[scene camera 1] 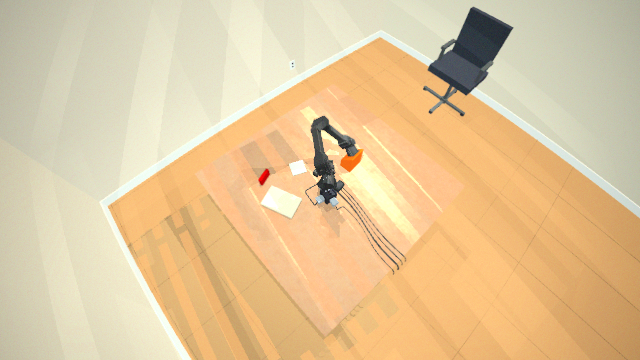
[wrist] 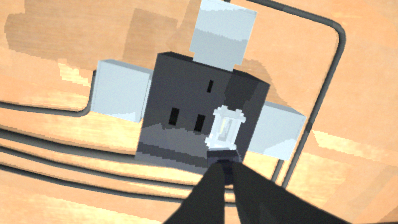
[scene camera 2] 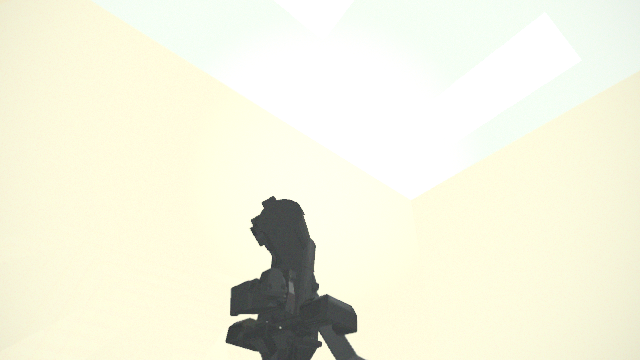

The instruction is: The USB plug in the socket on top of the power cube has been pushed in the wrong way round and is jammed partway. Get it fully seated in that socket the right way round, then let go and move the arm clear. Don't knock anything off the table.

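Note:
A USB socket is here, and so is a power cube, while a USB plug is held in my gripper.

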